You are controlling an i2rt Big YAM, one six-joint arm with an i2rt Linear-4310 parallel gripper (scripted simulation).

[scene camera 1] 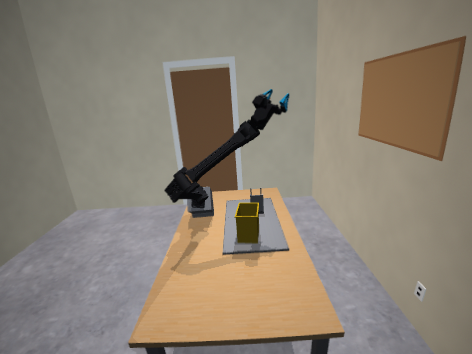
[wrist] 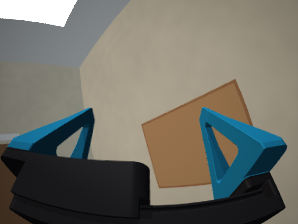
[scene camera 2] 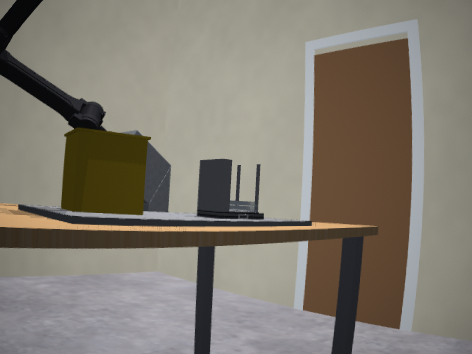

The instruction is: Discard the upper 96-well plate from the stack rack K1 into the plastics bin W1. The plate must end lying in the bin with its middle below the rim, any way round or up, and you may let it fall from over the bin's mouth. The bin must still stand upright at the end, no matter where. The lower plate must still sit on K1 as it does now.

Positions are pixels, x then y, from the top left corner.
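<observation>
There is a bin (scene camera 1: 247,214) that I can see, and it stands 1.49 m from the lens.
</observation>
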